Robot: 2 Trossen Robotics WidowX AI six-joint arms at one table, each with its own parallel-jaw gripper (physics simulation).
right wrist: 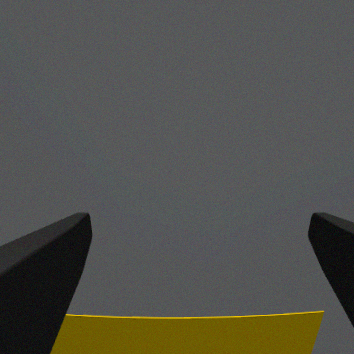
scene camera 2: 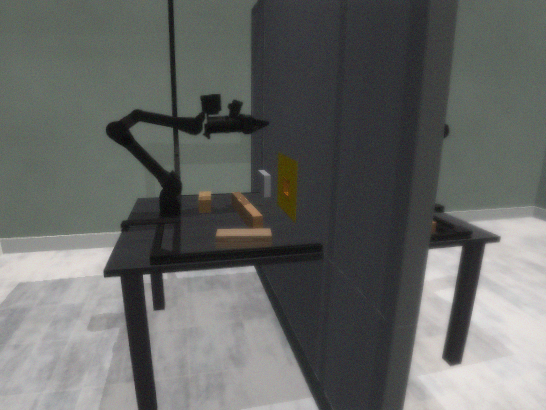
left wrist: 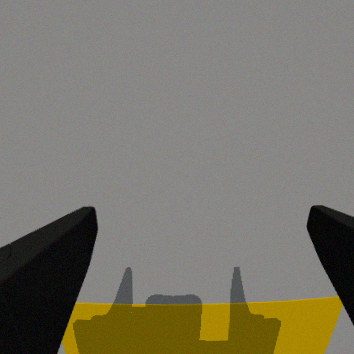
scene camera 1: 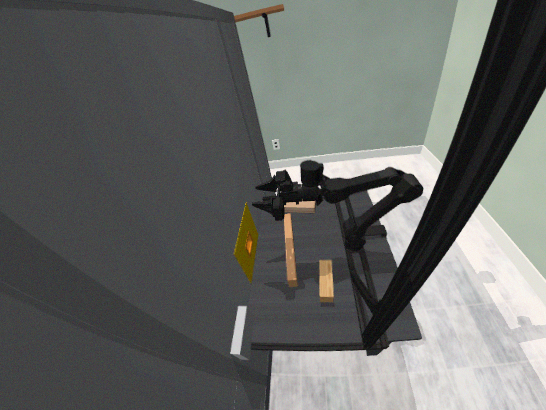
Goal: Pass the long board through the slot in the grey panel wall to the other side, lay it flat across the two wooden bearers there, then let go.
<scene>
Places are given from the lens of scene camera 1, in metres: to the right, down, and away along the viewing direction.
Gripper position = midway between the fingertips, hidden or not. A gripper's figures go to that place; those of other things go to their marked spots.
right gripper (scene camera 1: 253, 195): -0.06, -0.03, 0.68
grey panel wall (scene camera 1: 138, 148): -0.22, -0.09, 0.31
</scene>
